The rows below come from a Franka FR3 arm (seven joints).
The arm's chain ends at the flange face. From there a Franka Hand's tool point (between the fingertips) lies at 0.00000 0.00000 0.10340 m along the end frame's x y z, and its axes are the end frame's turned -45 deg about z.
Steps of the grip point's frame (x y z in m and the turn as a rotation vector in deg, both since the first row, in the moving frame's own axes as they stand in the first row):
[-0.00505, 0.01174, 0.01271, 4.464, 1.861, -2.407]
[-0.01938, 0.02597, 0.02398, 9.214, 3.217, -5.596]
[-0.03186, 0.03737, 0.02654, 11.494, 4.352, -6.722]
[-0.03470, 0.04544, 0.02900, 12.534, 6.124, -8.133]
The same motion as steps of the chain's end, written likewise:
[0.00822, 0.01986, 0.01308, 4.472, -1.841, -2.407]
[0.01304, 0.04746, 0.02548, 8.790, -4.241, -5.596]
[0.01410, 0.06844, 0.02891, 11.205, -5.050, -6.722]
[0.01734, 0.07959, 0.03204, 13.193, -4.533, -8.133]

